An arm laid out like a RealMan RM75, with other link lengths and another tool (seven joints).
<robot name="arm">
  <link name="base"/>
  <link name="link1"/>
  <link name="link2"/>
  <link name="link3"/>
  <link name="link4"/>
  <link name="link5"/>
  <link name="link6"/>
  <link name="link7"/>
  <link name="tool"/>
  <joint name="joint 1" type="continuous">
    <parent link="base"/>
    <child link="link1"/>
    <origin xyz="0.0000 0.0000 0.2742"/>
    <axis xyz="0 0 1"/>
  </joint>
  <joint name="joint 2" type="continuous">
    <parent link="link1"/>
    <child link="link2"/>
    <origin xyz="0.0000 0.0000 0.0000"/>
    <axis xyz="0 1 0"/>
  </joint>
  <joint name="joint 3" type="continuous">
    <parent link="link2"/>
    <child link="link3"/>
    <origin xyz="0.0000 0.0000 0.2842"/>
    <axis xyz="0 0 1"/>
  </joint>
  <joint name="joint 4" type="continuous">
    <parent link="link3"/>
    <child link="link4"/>
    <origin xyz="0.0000 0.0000 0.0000"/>
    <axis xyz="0 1 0"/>
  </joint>
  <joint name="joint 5" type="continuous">
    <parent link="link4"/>
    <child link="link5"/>
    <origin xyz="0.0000 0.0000 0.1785"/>
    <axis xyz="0 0 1"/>
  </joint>
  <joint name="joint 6" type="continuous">
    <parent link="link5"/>
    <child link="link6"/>
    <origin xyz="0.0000 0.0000 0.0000"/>
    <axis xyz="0 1 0"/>
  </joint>
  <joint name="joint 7" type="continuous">
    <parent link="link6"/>
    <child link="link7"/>
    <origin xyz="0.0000 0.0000 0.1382"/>
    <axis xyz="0 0 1"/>
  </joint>
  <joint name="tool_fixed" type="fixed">
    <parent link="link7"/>
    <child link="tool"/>
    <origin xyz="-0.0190 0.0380 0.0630" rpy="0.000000 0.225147 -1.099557"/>
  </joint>
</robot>
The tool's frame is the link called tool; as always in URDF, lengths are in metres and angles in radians. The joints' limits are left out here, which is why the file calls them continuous.
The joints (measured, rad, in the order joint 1, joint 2, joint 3, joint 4, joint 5, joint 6, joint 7), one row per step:
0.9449, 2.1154, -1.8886, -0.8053, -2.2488, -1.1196, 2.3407
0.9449, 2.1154, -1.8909, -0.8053, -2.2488, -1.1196, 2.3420
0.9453, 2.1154, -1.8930, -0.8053, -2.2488, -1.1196, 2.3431
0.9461, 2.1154, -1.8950, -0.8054, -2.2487, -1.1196, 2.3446
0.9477, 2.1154, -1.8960, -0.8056, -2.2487, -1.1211, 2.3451
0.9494, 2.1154, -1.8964, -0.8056, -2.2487, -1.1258, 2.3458
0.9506, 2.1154, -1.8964, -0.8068, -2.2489, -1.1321, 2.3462
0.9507, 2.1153, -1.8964, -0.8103, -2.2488, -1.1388, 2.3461
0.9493, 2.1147, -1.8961, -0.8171, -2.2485, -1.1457, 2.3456
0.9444, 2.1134, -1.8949, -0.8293, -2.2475, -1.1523, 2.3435
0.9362, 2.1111, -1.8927, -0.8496, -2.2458, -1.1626, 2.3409
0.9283, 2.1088, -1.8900, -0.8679, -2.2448, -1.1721, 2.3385
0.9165, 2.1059, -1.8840, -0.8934, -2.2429, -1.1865, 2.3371
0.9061, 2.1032, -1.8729, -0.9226, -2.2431, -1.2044, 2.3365
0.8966, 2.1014, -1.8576, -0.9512, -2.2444, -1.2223, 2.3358
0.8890, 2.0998, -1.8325, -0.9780, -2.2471, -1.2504, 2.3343
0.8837, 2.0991, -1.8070, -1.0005, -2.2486, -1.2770, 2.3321
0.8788, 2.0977, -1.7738, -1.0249, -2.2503, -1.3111, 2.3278
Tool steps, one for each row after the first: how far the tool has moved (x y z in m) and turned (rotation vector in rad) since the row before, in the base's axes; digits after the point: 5 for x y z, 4 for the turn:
0.00029, -0.00030, -0.00014, -0.0006, -0.0015, 0.0000
0.00014, -0.00021, -0.00013, -0.0006, -0.0014, 0.0005
-0.00005, -0.00014, -0.00013, -0.0004, -0.0012, 0.0005
-0.00028, -0.00015, 0.00001, -0.0014, -0.0013, 0.0013
-0.00005, -0.00059, 0.00020, -0.0035, -0.0027, -0.0004
-0.00007, -0.00085, 0.00031, -0.0046, -0.0028, -0.0004
-0.00031, -0.00105, 0.00036, -0.0050, -0.0015, 0.0005
-0.00062, -0.00107, 0.00056, -0.0047, 0.0003, 0.0018
-0.00100, -0.00120, 0.00083, -0.0042, 0.0043, 0.0034
-0.00171, -0.00179, 0.00144, -0.0058, 0.0076, 0.0050
-0.00128, -0.00150, 0.00149, -0.0046, 0.0066, 0.0040
-0.00193, -0.00215, 0.00221, -0.0056, 0.0106, 0.0014
-0.00331, -0.00153, 0.00287, -0.0043, 0.0125, 0.0028
-0.00392, -0.00088, 0.00306, -0.0019, 0.0143, 0.0021
-0.00397, -0.00060, 0.00443, -0.0040, 0.0129, -0.0037
-0.00402, -0.00036, 0.00419, -0.0039, 0.0128, -0.0042
-0.00433, 0.00000, 0.00569, -0.0049, 0.0139, -0.0056

